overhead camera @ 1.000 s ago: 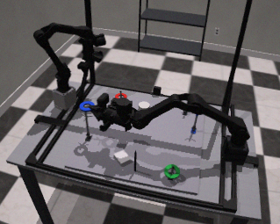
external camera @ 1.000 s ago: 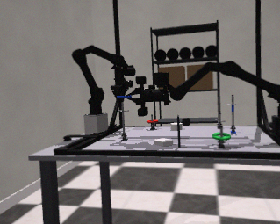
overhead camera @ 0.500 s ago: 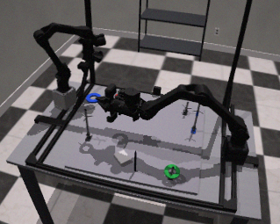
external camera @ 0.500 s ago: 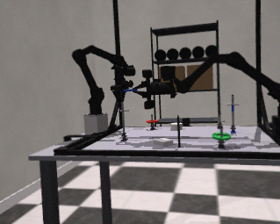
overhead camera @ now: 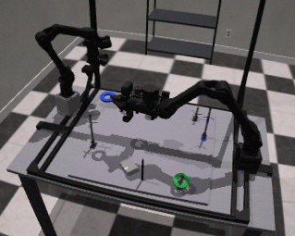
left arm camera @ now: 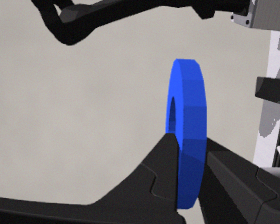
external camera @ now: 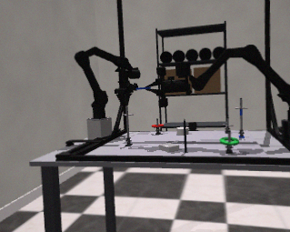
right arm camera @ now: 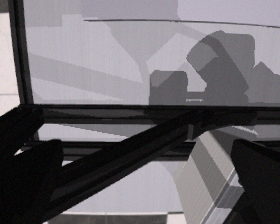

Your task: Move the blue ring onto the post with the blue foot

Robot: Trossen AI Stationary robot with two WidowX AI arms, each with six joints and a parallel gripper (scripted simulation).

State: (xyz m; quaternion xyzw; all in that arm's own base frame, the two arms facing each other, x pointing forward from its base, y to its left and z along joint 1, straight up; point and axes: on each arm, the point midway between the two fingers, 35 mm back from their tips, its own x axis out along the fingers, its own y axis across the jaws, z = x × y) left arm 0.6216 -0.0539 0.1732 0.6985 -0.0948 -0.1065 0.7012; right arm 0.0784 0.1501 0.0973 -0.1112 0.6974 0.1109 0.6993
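Right now the blue ring is 26 cm ahead of my right hand, 24 cm to the left of it and 6 cm above it. Round my right hand: white block: 40 cm to the left, 38 cm ahead, 20 cm below.
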